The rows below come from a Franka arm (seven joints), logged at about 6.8 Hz.
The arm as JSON. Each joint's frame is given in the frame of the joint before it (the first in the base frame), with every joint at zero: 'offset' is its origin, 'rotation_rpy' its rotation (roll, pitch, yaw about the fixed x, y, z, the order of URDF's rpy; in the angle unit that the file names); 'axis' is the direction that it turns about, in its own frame. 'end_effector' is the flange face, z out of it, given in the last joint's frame.
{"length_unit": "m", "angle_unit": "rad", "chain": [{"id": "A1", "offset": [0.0, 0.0, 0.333], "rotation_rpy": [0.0, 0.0, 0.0], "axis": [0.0, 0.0, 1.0]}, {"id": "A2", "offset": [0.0, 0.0, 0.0], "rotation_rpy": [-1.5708, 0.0, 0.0], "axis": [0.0, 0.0, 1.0]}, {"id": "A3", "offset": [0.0, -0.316, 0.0], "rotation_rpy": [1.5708, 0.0, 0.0], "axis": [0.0, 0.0, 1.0]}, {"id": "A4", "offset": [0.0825, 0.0, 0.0], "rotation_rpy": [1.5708, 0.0, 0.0], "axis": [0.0, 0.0, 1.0]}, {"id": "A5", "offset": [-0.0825, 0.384, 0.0], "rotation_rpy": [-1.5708, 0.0, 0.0], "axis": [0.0, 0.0, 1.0]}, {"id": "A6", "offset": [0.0, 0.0, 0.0], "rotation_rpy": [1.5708, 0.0, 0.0], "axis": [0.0, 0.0, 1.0]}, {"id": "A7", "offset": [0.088, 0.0, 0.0], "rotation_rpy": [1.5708, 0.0, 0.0], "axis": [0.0, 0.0, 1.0]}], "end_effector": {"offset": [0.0, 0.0, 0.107], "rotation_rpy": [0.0, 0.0, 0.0]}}
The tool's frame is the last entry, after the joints.
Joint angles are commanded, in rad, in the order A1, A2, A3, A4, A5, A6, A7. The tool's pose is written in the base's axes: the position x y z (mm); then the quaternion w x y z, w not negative. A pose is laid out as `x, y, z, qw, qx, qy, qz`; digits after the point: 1 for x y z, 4 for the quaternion.
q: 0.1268 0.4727 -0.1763 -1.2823 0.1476 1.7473 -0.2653
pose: 696.8, 4.1, 483.7, 0.0323, -0.9940, -0.1041, -0.0046
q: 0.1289 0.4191 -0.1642 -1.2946 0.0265 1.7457 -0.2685
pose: 686.4, -0.2, 513.8, 0.0227, 0.9922, 0.1218, 0.0155
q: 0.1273 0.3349 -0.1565 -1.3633 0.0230 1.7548 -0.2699
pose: 666.4, -1.2, 537.7, 0.0185, 0.9918, 0.1233, 0.0278
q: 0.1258 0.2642 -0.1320 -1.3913 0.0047 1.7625 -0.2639
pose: 650.2, 7.5, 570.5, 0.0219, 0.9897, 0.1311, 0.0521
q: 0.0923 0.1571 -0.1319 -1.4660 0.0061 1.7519 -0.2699
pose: 619.2, -17.5, 600.5, 0.0171, 0.9911, 0.1158, 0.0631
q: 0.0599 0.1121 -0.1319 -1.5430 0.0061 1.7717 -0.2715
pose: 605.3, -38.8, 592.2, 0.0143, 0.9933, 0.0998, 0.0572
